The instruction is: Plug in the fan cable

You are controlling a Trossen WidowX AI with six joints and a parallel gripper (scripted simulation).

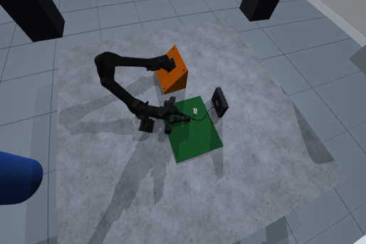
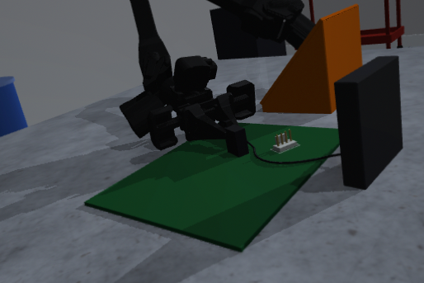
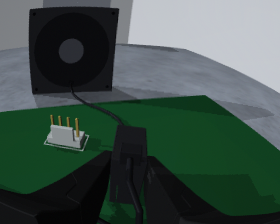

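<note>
My gripper tip is now 1 cm above the black fan plug. Round my gripper tip: black fan: 3 cm behind, 18 cm to the left, 3 cm above; then green board: 4 cm ahead, 1 cm to the left, 5 cm below; then white four-pin fan header: 4 cm behind, 6 cm to the left, 3 cm below.
</note>
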